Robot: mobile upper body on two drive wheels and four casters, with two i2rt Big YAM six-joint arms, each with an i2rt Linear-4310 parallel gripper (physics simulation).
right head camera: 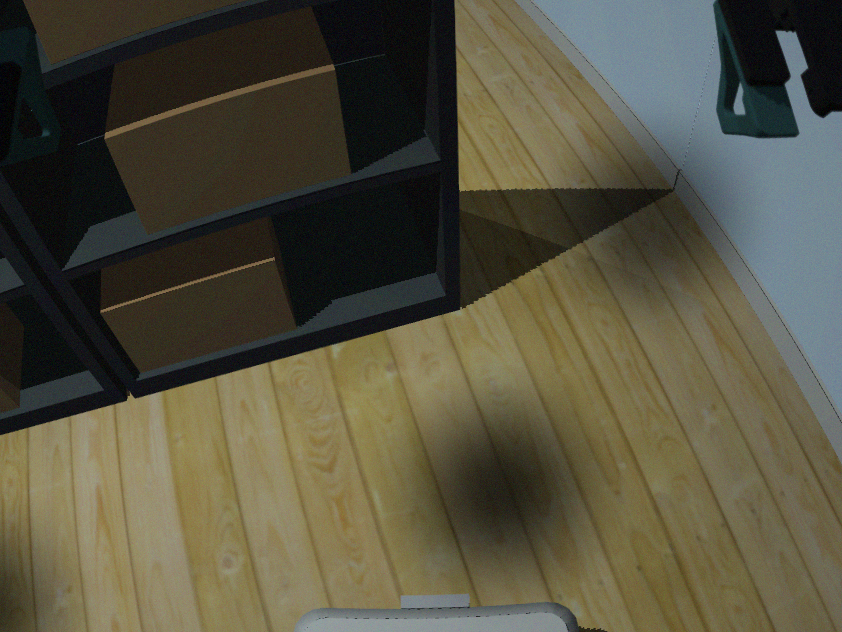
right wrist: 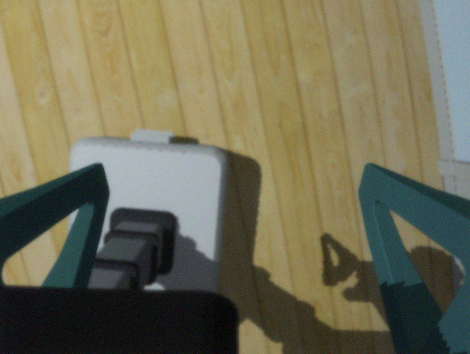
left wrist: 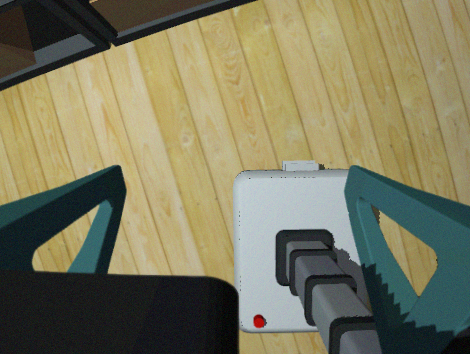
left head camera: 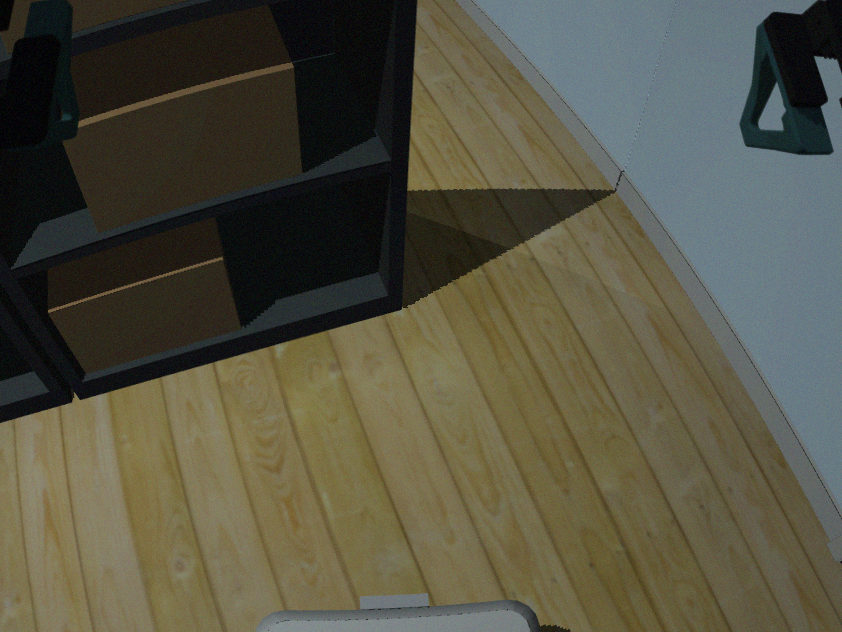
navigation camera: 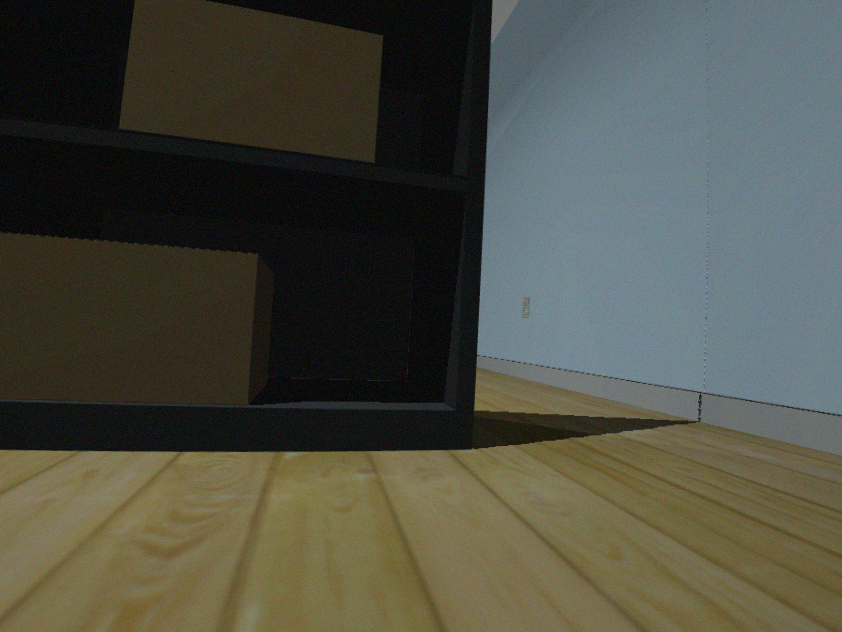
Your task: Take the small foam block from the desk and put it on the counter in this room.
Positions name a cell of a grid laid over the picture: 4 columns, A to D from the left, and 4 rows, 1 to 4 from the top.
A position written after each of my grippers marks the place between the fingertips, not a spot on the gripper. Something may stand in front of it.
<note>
I see my left gripper (left wrist: C3) and my right gripper (right head camera: D1).
My right gripper shows as well in the right wrist view (right wrist: B3) and in the left head camera view (left head camera: D1).
</note>
